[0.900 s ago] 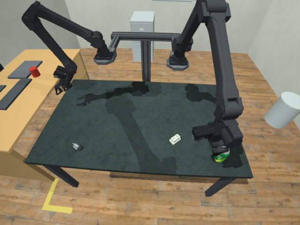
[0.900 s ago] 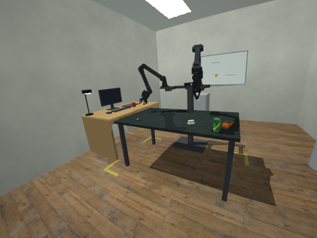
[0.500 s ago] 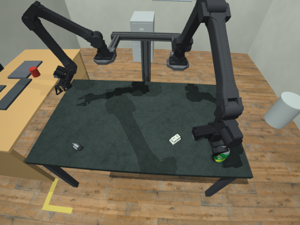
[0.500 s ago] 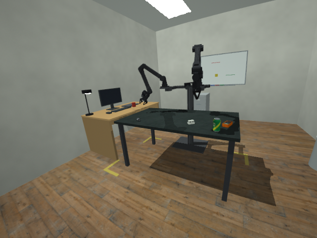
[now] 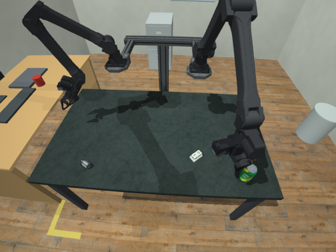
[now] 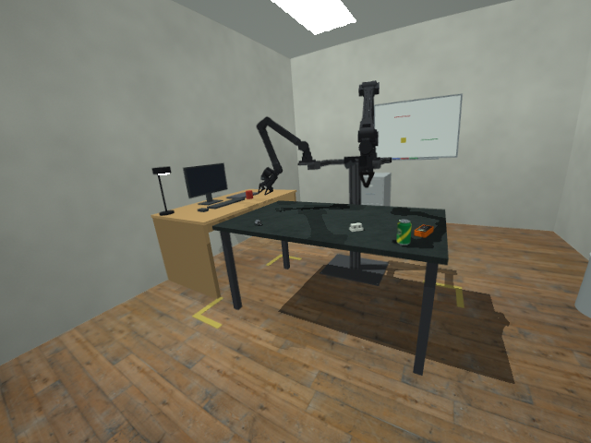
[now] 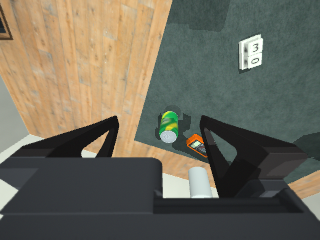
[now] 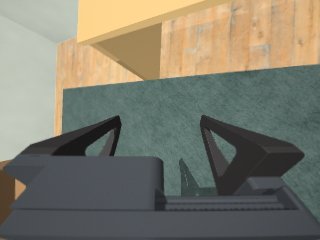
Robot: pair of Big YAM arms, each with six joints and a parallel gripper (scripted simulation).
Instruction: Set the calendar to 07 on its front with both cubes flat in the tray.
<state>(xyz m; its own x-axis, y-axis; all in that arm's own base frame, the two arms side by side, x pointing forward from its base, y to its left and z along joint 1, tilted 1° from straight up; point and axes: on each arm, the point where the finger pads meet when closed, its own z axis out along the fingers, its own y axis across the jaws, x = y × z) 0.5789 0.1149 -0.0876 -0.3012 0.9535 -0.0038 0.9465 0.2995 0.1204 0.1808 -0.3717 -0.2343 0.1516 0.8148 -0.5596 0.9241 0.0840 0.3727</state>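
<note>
Right now the white number cube is 28 cm below my left hand, 20 cm behind it and 11 cm to the right of it.
</note>
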